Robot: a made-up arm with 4 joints.
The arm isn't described. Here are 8 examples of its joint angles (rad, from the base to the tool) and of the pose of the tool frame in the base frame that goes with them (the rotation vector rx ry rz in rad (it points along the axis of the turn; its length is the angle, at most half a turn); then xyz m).
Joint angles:
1: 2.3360 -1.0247 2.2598 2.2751
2: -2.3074 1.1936 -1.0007 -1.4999
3: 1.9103 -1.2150 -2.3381 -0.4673
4: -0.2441 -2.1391 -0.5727 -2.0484
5: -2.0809 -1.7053 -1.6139 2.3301
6: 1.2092 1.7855 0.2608 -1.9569
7: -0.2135 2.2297 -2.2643 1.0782
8: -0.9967 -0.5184 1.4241 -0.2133
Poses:
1: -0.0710 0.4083 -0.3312 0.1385 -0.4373 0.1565
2: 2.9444 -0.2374 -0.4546 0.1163 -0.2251 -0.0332
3: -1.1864 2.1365 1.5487 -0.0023 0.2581 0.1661
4: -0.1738 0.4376 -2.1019 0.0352 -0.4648 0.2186
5: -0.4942 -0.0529 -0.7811 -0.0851 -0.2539 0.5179
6: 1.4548 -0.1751 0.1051 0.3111 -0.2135 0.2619
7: 1.4482 2.3825 1.0122 -0.0005 -0.2790 -0.2509
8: -0.9964 1.6329 -0.1659 0.1357 0.2768 0.2356
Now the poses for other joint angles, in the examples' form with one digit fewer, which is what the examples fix.
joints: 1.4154 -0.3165 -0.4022 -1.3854
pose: 0.809 -1.439 1.058 -0.276 -0.090 0.092
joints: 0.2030 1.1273 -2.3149 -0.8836
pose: -1.782 -1.181 -0.240 0.166 -0.007 -0.179
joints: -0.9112 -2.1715 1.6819 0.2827
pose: -2.454 1.417 1.146 -0.086 0.296 0.224
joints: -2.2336 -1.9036 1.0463 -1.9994
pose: -0.876 -2.752 0.280 -0.166 0.369 -0.014
